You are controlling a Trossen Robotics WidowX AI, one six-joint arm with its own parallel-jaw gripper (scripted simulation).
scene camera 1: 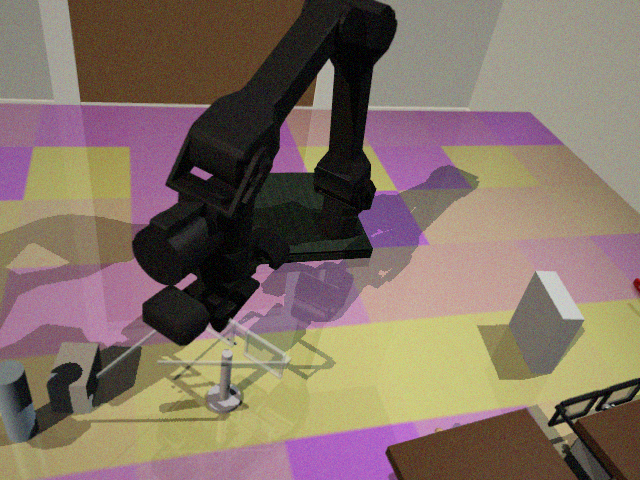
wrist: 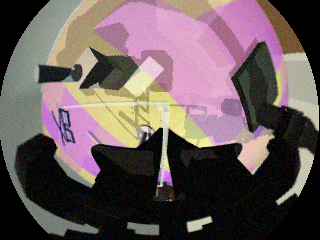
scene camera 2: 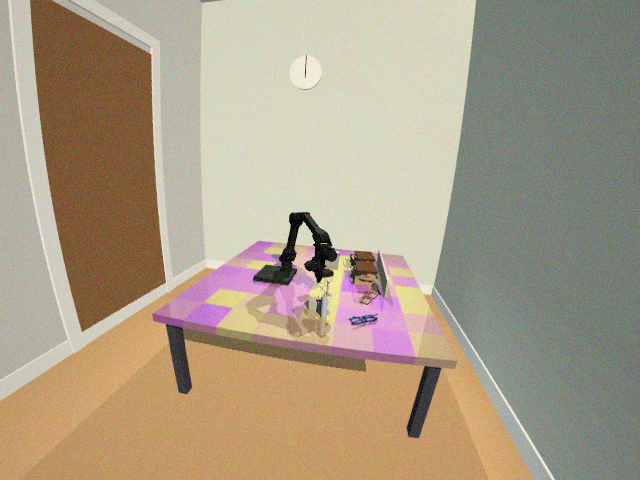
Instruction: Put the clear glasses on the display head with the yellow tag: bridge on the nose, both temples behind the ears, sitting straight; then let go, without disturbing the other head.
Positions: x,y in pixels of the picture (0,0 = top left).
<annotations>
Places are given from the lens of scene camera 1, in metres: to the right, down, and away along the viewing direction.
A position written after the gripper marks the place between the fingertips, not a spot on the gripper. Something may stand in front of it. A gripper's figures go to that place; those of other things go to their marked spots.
gripper (scene camera 1: pixel 219 329): -0.12, 0.11, 0.71
grey box (scene camera 1: pixel 546 320): 0.30, 0.11, 0.78
</annotations>
